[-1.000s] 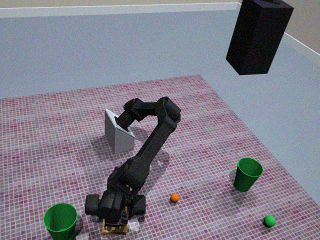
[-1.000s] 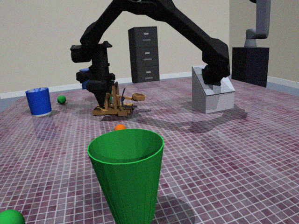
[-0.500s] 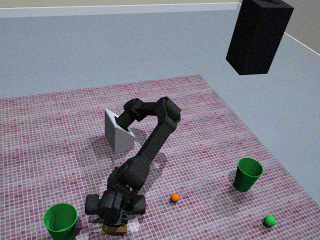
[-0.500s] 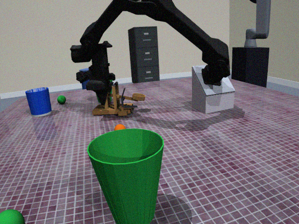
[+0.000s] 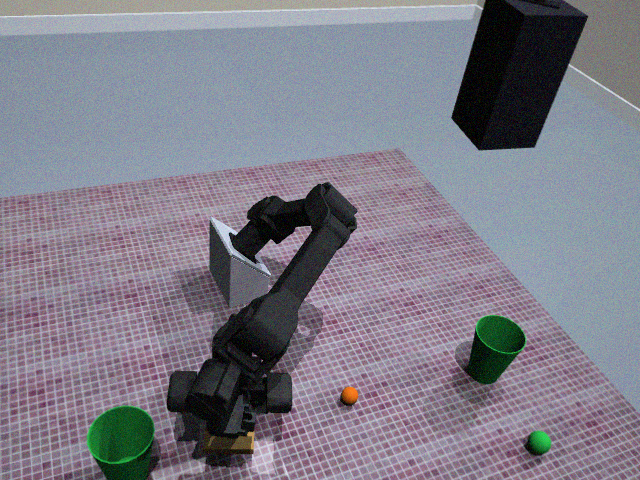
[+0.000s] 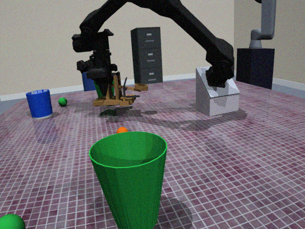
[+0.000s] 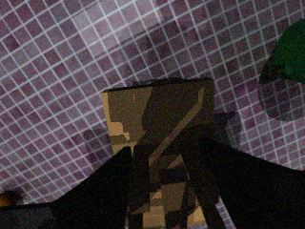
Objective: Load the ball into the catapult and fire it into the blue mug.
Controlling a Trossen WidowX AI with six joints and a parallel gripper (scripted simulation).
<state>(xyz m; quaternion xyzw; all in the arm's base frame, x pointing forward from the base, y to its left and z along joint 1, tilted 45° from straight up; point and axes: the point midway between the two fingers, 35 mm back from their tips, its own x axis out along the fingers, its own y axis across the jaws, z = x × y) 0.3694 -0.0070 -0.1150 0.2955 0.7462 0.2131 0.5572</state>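
Now: the orange ball 50 mm behind my gripper tip, 230 mm to the left of it and 60 mm below it. The rest, counted from my gripper tip: blue mug: 270 mm ahead, 70 mm to the right, 50 mm below; catapult: 70 mm behind, 30 mm to the left, 20 mm above.
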